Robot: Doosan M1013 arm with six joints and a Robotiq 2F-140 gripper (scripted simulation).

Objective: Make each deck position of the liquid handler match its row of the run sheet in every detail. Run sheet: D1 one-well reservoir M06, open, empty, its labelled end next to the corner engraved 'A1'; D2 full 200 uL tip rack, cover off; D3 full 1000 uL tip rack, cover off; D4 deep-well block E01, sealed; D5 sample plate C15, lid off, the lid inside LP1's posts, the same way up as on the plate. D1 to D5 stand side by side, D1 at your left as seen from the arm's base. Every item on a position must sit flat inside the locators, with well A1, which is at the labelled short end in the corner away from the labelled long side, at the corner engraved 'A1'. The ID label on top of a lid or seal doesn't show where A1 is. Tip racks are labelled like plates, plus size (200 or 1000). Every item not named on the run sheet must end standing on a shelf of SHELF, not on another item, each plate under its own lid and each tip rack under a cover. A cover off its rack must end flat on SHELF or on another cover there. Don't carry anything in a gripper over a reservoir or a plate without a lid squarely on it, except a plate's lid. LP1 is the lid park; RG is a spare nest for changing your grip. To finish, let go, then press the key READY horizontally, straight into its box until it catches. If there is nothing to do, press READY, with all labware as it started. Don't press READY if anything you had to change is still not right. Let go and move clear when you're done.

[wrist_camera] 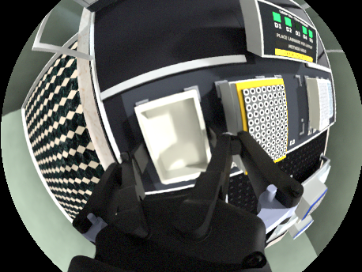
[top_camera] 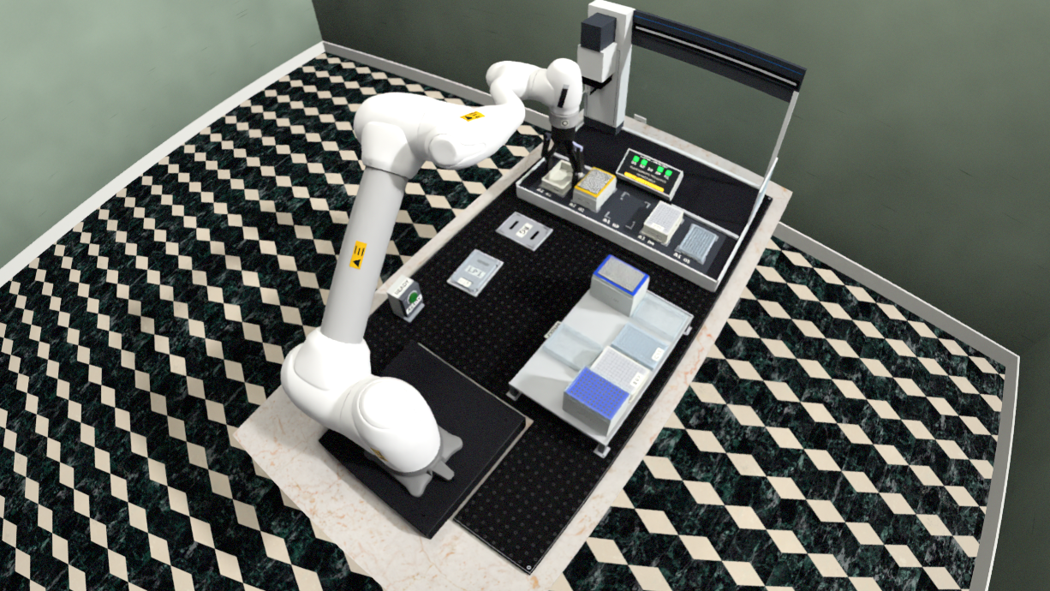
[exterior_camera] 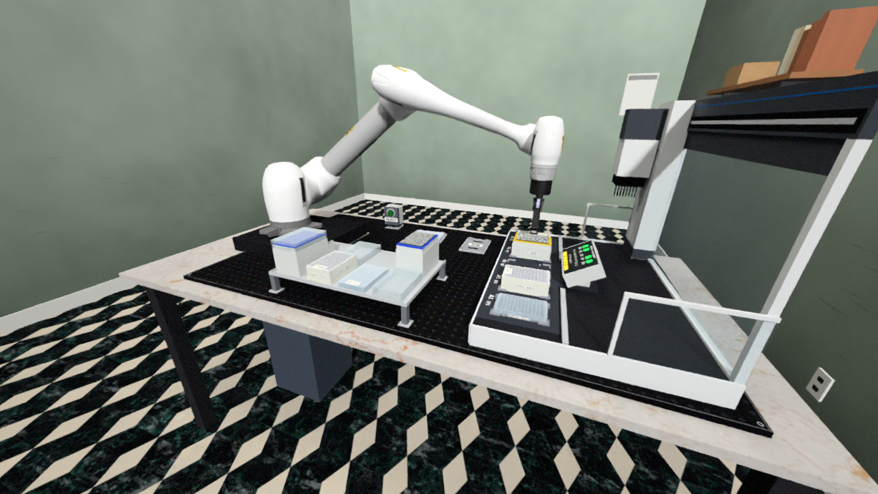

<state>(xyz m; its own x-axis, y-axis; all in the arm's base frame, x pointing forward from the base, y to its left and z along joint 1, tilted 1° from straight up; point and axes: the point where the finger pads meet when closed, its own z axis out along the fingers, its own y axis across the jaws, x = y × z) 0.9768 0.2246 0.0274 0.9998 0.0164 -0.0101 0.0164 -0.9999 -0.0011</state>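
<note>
My gripper is now 20 mm above the white one-well reservoir. The rest, counted from my hand: yellow-rimmed tip rack 130 mm to the right, 10 mm behind, 10 mm above; then grey RG nest 230 mm behind, 70 mm below, 10 mm to the right; then pipetting head 300 mm above, 280 mm ahead, 50 mm to the left.
</note>
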